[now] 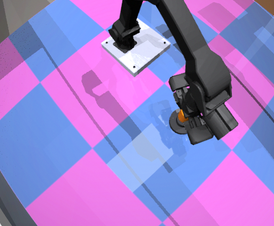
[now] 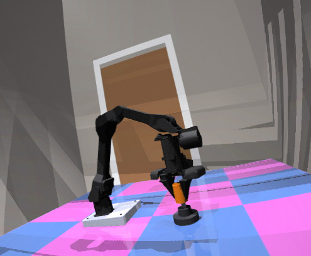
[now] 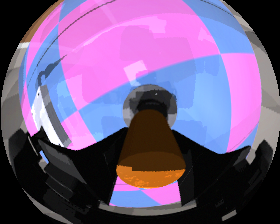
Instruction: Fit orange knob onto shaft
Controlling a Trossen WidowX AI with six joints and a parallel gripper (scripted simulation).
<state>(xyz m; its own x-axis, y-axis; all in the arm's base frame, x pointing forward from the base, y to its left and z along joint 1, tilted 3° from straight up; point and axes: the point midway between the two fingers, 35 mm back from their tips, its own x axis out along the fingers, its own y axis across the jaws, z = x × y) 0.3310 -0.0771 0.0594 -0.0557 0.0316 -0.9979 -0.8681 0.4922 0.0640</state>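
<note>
My gripper tip is now 30 mm below the orange knob. The rest, counted from my gripper tip: pedestal with D-shaped shaft: 40 mm below.
</note>
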